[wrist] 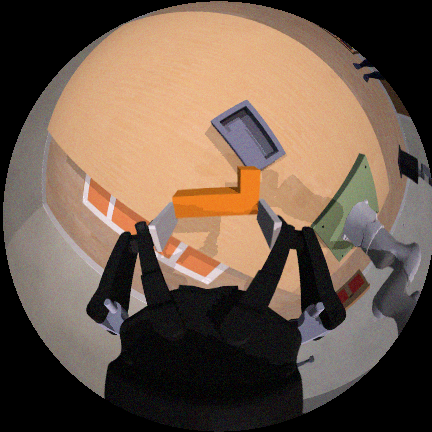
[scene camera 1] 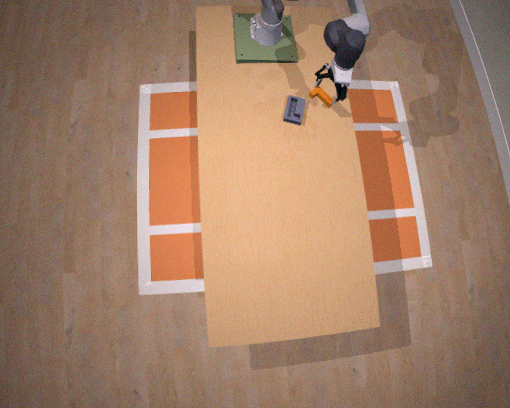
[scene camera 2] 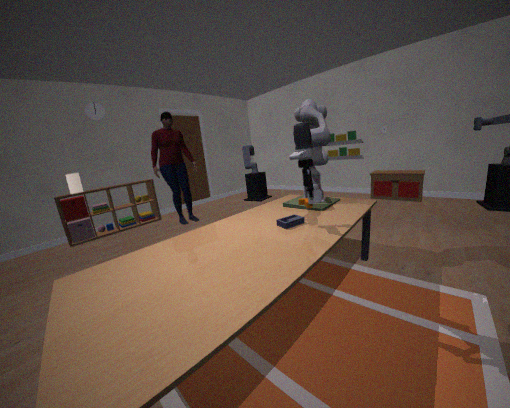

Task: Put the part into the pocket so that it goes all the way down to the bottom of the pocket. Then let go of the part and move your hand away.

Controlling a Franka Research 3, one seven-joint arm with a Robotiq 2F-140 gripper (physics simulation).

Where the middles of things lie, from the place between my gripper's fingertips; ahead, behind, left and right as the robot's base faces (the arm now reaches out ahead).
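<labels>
My hand is 10 mm above the orange L-shaped part [wrist: 242, 199] and 20 mm to the left of it. Then there's the pocket block [wrist: 242, 127], which is 130 mm below my hand, 130 mm to the right of it and 10 mm behind it.
</labels>
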